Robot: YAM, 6 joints.
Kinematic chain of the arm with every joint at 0, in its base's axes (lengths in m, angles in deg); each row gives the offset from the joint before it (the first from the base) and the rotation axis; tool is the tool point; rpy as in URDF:
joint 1: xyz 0 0 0.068 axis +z
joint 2: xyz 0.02 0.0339 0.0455 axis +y
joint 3: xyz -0.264 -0.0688 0 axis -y
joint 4: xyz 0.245 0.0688 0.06 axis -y
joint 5: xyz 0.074 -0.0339 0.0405 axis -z
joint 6: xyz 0.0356 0 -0.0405 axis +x
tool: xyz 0 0 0 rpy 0 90 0
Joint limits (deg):
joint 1: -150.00..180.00
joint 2: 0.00..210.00
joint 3: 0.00..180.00
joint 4: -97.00..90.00
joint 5: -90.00..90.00
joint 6: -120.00..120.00
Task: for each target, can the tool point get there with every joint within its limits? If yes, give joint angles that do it. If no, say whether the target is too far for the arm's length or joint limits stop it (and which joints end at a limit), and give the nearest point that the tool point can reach.
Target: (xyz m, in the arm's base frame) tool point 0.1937 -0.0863 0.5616
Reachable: yes | joints 151.28 20.78 90.12 28.76 29.21 77.85
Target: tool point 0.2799 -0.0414 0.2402
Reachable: yes | joints -14.54 80.34 34.08 47.45 -57.91 -65.10
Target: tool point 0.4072 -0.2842 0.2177
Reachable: yes | joints -38.32 126.03 100.68 -13.28 -56.12 77.47
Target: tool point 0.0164 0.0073 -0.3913
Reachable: no: joint limits stop it (at a limit: joint 2) | nearest point 0.0532 0.0237 -0.3262 | short by 0.077 m
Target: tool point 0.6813 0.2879 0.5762
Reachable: no: too far | nearest point 0.5033 0.2127 0.4520 | short by 0.230 m
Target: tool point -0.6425 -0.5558 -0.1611
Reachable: no: too far | nearest point -0.4645 -0.4018 -0.0832 | short by 0.248 m
